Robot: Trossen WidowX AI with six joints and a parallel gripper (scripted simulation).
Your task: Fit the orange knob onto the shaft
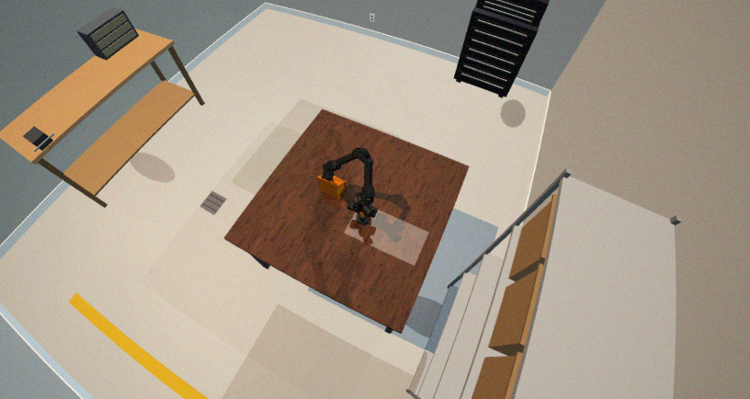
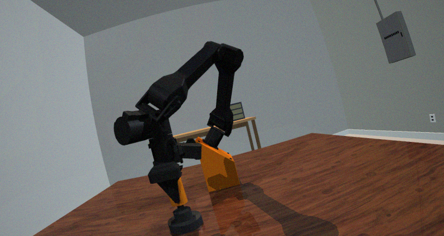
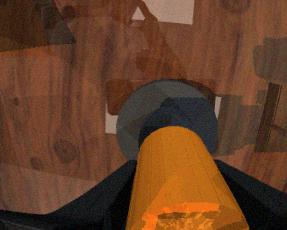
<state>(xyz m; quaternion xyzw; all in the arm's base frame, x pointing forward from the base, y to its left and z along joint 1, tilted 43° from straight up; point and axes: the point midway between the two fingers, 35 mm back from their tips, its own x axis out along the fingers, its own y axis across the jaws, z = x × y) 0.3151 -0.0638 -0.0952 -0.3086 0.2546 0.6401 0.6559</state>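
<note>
Right now the orange knob is 20 mm above my gripper tip. Also, from my gripper tip: dark pedestal: 40 mm below.
</note>
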